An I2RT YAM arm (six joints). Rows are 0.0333 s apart.
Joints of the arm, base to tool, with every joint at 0 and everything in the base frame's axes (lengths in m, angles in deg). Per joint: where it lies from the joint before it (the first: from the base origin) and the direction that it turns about. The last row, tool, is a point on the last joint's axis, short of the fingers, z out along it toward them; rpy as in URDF.
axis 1: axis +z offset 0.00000 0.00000 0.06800
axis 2: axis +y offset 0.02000 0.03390 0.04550
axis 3: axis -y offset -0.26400 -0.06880 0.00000
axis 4: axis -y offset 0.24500 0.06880 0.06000
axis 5: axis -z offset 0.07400 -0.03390 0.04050
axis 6: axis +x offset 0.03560 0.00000 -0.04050
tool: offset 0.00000 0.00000 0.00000 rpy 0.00 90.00 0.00
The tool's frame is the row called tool.
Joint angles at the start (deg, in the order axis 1, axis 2, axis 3, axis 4, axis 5, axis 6):
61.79, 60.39, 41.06, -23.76, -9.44, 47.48
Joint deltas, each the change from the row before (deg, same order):
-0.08, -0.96, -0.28, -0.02, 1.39, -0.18
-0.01, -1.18, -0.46, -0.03, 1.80, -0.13
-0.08, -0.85, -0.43, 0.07, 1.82, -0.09
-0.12, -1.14, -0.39, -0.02, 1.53, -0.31
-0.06, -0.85, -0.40, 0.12, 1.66, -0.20
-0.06, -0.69, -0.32, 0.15, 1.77, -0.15
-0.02, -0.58, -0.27, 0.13, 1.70, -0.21
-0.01, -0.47, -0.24, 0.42, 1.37, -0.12
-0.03, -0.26, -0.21, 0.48, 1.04, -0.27
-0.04, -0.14, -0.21, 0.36, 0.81, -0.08
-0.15, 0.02, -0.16, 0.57, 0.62, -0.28
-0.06, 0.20, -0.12, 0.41, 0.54, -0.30
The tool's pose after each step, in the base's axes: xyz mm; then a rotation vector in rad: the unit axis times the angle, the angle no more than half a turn. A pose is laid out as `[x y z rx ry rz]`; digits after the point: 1 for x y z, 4 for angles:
[98.8 194.1 245.6 -0.4026 2.5472 1.0302]
[98.2 190.5 246.8 -0.3846 2.5231 1.0108]
[98.2 187.6 247.2 -0.3639 2.5024 0.9879]
[97.9 184.1 248.7 -0.3497 2.4781 0.9716]
[97.9 181.4 249.2 -0.3332 2.4565 0.9521]
[98.1 179.1 249.8 -0.3143 2.4352 0.9305]
[98.3 177.2 250.3 -0.2984 2.4154 0.9088]
[98.6 175.9 251.0 -0.2838 2.3951 0.8962]
[99.1 175.2 251.4 -0.2757 2.3781 0.8857]
[99.6 174.7 251.1 -0.2667 2.3676 0.8765]
[100.6 174.7 251.0 -0.2611 2.3556 0.8693]
[101.4 175.1 250.3 -0.2596 2.3488 0.8593]

